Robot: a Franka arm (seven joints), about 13 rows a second.
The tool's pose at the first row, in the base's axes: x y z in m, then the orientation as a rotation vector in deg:
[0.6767 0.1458 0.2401 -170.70 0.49 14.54]
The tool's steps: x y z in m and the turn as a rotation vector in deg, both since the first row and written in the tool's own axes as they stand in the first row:
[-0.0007 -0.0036 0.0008 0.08 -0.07 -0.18]
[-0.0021 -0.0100 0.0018 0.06 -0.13 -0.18]
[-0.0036 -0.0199 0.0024 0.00 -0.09 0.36]
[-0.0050 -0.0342 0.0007 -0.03 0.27 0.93]
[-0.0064 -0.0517 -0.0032 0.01 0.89 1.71]
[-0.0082 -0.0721 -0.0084 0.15 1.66 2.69]
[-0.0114 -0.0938 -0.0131 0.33 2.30 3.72]
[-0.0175 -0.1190 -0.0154 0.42 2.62 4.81]
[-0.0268 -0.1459 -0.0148 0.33 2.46 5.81]
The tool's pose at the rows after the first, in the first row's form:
[0.6759 0.1495 0.2400 -170.60 0.22 14.62]
[0.6745 0.1559 0.2402 -170.61 0.21 14.71]
[0.6731 0.1658 0.2414 -170.71 1.02 14.72]
[0.6723 0.1797 0.2454 -170.82 1.90 14.25]
[0.6719 0.1964 0.2520 -170.90 3.14 13.42]
[0.6714 0.2157 0.2605 -170.89 4.71 12.37]
[0.6694 0.2365 0.2688 -170.81 6.33 11.52]
[0.6642 0.2610 0.2759 -170.77 8.00 11.17]
[0.6555 0.2876 0.2809 -170.85 9.47 11.52]

